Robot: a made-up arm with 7 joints.
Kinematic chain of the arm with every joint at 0, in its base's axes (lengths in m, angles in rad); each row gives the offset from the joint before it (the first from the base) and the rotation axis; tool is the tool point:
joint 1: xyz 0 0 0.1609 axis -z
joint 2: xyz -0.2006 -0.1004 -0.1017 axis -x
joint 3: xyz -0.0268 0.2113 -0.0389 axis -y
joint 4: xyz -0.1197 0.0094 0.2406 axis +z
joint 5: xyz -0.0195 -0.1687 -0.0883 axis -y
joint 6: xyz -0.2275 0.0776 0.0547 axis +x
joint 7: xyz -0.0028 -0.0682 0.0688 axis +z
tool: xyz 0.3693 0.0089 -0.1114
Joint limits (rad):
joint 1: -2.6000..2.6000
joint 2: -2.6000..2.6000
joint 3: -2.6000..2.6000
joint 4: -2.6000..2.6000
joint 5: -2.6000..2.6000
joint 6: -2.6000..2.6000
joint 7: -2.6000..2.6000
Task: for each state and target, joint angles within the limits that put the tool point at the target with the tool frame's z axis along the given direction. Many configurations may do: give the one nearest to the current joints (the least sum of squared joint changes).
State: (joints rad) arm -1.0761 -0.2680 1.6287 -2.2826 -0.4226 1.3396 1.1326
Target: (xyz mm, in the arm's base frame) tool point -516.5 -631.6 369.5 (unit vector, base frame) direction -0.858 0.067 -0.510
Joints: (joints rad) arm -1.2153 -0.5223 1.2065 -2.0378 -0.1863 1.6566 1.7198
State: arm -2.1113 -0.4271 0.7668 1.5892 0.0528 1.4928 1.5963
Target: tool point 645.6 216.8 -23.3 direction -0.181 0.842 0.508
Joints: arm -2.6000 -1.3906 0.3517 1.9232 -0.1883 1.0803 2.0653
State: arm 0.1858 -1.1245 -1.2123 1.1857 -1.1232 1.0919 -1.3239
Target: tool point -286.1 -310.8 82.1 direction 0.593 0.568 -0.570
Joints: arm -0.2707 -1.2972 -0.5787 1.3742 -1.3935 1.8388 -0.7464
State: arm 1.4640 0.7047 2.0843 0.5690 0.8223 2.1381 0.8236
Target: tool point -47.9 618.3 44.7 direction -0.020 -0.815 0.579
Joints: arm 1.8426 0.8320 1.4696 0.5816 0.4484 2.5192 0.9268
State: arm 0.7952 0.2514 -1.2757 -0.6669 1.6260 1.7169 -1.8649
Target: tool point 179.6 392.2 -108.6 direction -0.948 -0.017 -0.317
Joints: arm 1.4740 -0.2379 -1.2385 -0.4342 1.3638 2.0705 -1.7815
